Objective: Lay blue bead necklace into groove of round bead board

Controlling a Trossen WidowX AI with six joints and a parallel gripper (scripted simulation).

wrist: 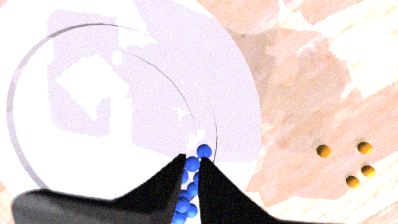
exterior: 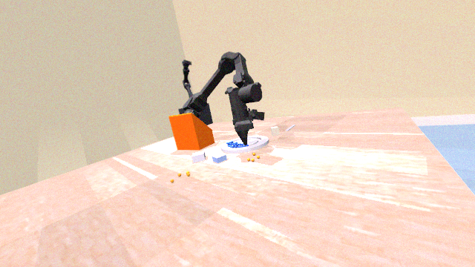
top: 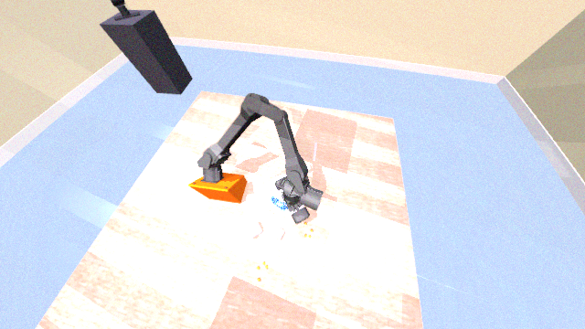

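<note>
The round white bead board is 3 cm behind my gripper tip, 5 cm to the left of it and 1 cm below it. The rest, counted from my gripper tip: white block (14 cm behind, 12 cm to the right); light blue cube (4 cm behind, 12 cm to the right, 1 cm below); beige cube (5 cm ahead, 18 cm to the left).
</note>
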